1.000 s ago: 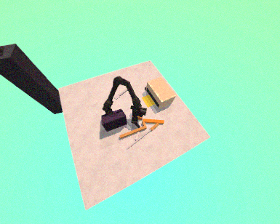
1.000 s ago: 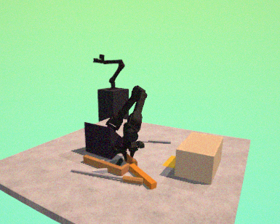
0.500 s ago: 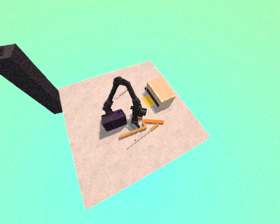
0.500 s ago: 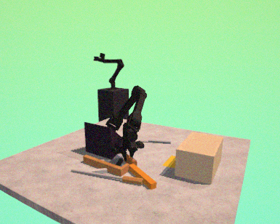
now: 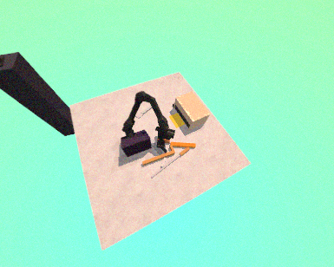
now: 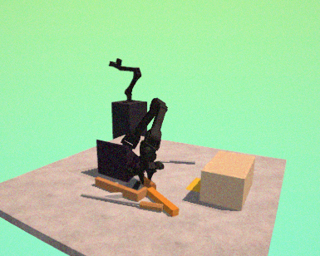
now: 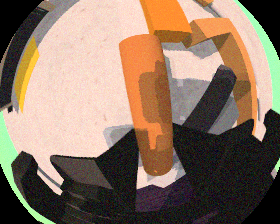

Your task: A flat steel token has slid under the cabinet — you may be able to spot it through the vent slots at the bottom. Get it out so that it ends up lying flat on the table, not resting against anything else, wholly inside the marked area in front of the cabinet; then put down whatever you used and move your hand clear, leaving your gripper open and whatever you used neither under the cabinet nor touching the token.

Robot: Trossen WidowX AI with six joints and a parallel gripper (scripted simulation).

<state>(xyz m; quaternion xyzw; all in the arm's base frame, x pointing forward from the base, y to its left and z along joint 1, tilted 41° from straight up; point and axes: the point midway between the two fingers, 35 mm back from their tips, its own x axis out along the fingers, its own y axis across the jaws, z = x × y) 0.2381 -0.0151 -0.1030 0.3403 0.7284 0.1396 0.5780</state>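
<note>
The dark-handled tool lies 30 mm to the right of my gripper tip and 30 mm behind it. The rest, counted from my gripper tip: orange bar 170 mm ahead, 90 mm to the right, 10 mm above.
</note>
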